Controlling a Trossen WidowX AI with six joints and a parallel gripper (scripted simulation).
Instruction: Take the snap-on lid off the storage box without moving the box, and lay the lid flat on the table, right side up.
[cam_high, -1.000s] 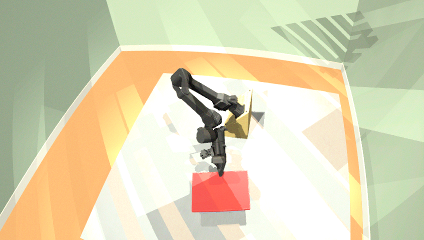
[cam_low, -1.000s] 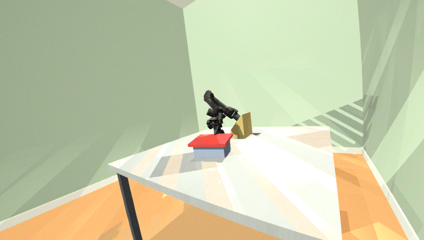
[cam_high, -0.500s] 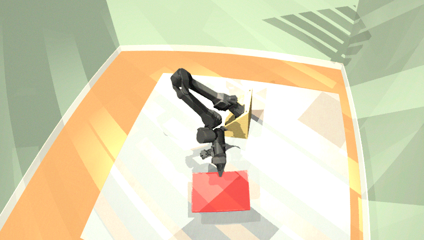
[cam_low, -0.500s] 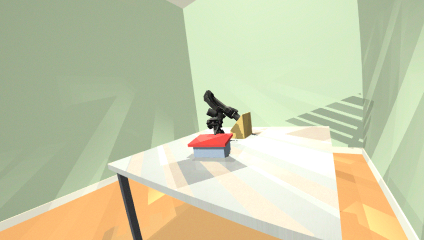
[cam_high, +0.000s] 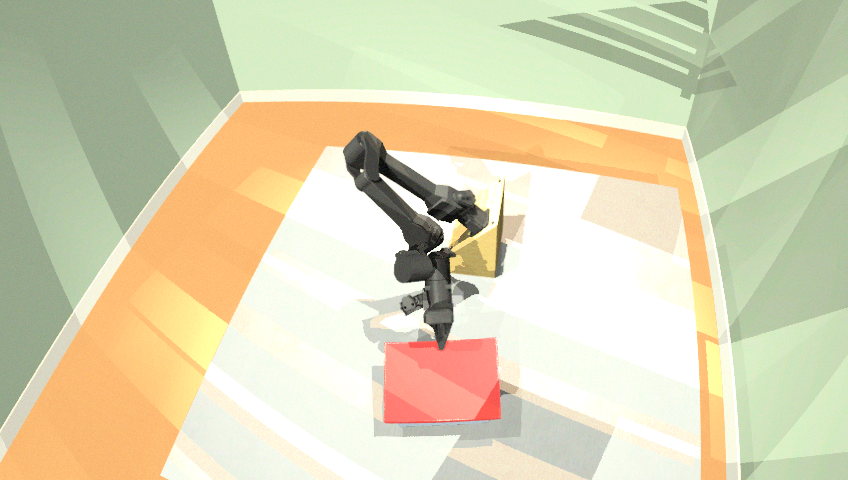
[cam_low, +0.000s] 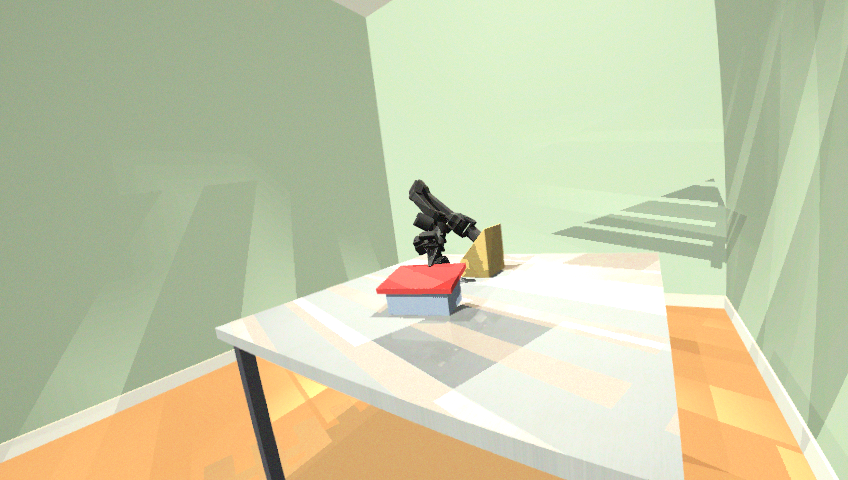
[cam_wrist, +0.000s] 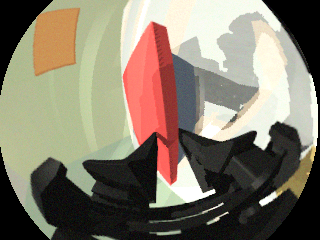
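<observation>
Now: gripper tip 80 mm short of the red lid, 10 mm to the right of it and 10 mm above it. Round my gripper tip: storage box: 70 mm ahead, 60 mm below, 10 mm to the left.
</observation>
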